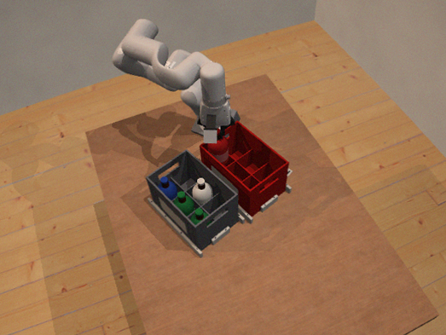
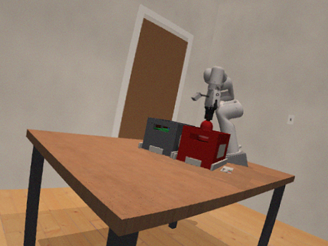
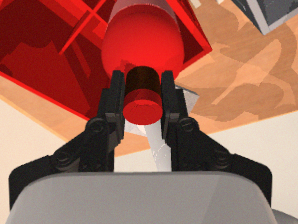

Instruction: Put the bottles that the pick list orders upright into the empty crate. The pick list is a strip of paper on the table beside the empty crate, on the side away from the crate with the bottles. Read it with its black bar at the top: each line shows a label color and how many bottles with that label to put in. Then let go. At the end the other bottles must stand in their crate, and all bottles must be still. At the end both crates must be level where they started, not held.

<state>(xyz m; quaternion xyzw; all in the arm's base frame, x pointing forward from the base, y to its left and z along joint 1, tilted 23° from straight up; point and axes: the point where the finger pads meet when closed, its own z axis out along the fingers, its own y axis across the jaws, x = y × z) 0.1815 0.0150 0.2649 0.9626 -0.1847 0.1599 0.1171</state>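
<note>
Now: hand 70 mm above the red bottle. Also, from my hand: white bottle 110 mm ahead, 110 mm to the right, 160 mm below; red crate 70 mm ahead, 70 mm to the left, 170 mm below; grey crate 130 mm ahead, 150 mm to the right, 170 mm below.
</note>
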